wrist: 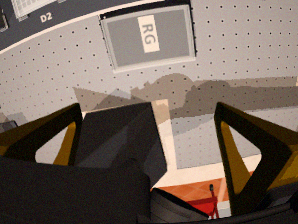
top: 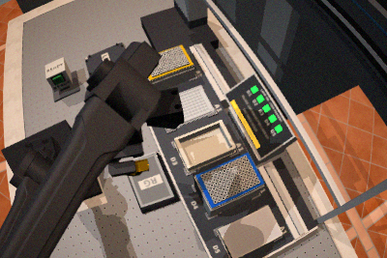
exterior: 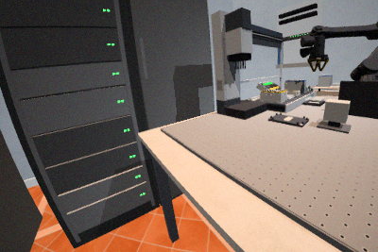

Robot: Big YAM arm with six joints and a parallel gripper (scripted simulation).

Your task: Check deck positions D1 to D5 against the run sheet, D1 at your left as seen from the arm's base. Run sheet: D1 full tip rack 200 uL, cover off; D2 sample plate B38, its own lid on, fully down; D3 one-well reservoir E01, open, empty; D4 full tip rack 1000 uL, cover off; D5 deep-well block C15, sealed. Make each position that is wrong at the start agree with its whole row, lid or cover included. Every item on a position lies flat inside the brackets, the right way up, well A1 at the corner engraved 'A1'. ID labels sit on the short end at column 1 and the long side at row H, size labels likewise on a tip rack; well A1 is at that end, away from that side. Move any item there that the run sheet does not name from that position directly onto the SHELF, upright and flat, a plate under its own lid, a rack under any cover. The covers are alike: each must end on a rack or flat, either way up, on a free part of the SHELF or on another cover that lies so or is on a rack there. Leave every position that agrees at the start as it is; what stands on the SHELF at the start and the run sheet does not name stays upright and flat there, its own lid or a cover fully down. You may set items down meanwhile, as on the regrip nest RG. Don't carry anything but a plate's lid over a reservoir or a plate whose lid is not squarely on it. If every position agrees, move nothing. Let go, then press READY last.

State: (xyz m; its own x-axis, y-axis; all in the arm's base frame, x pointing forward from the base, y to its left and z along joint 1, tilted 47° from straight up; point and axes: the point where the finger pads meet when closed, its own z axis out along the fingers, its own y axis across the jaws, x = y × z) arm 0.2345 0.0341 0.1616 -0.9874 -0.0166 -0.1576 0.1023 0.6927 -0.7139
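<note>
Right now the black regrip nest is 210 mm below my hand. The rest, counted from my hand: one-well reservoir 160 mm below, 160 mm ahead, 30 mm to the left; sealed block 220 mm to the right, 180 mm ahead, 150 mm below; blue-framed tip rack 180 mm ahead, 100 mm below, 90 mm to the right.
</note>
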